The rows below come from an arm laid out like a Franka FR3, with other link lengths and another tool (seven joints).
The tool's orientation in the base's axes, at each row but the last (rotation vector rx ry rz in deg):
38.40 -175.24 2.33
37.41 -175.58 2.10
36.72 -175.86 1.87
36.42 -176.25 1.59
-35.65 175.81 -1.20
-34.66 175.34 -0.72
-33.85 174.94 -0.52
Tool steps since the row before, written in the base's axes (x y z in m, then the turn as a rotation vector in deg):
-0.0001 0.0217 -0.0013 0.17 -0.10 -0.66
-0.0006 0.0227 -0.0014 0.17 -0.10 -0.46
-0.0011 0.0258 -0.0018 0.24 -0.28 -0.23
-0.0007 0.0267 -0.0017 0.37 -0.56 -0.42
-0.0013 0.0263 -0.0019 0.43 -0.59 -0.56
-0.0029 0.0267 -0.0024 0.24 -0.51 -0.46
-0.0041 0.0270 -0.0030 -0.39 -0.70 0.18
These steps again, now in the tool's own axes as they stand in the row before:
-0.0090 0.0198 0.0007 -0.12 -0.15 0.66
-0.0087 0.0210 0.0008 -0.12 -0.15 0.46
-0.0093 0.0241 0.0012 -0.11 -0.35 0.24
-0.0099 0.0248 0.0012 -0.12 -0.65 0.43
-0.0090 0.0248 0.0016 -0.16 -0.70 0.57
-0.0074 0.0258 0.0022 -0.02 -0.56 0.47
-0.0062 0.0266 0.0029 0.62 -0.51 -0.19

